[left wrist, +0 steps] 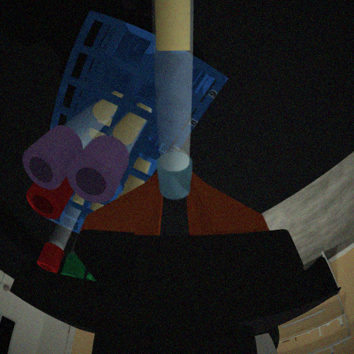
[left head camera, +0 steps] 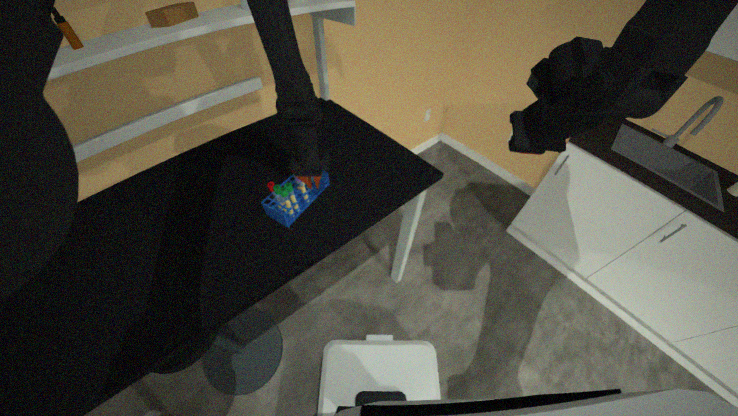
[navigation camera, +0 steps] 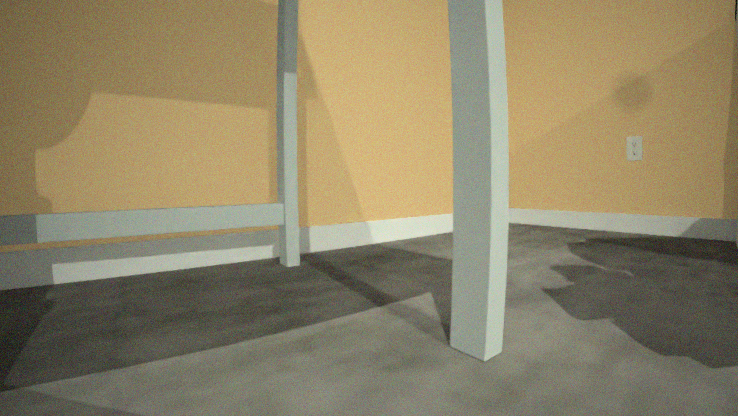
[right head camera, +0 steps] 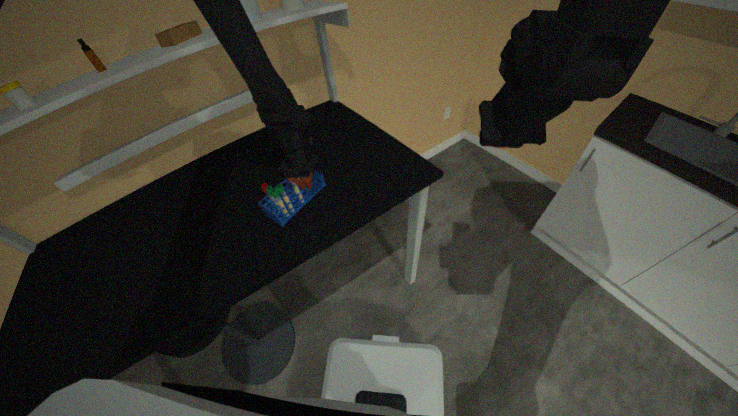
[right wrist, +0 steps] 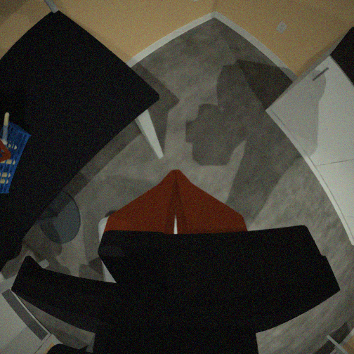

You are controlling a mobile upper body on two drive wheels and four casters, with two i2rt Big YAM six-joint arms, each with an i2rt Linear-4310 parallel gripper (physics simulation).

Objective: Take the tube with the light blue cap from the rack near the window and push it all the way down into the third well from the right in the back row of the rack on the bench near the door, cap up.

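Note:
My left gripper is shut on the tube with the light blue cap, which points away from the fingers in the left wrist view, across the blue rack. The blue rack stands on the black bench. The left fingertips are at the rack's far end in the head views. Whether the held tube's tip is over or in a well cannot be told. My right gripper is shut and empty, away from the bench.
Purple-capped tubes stand in the rack close beside the held tube, with red-capped tubes and a green cap near them. A wall shelf runs behind the bench. A white stool or chair and a sink counter stand at the right.

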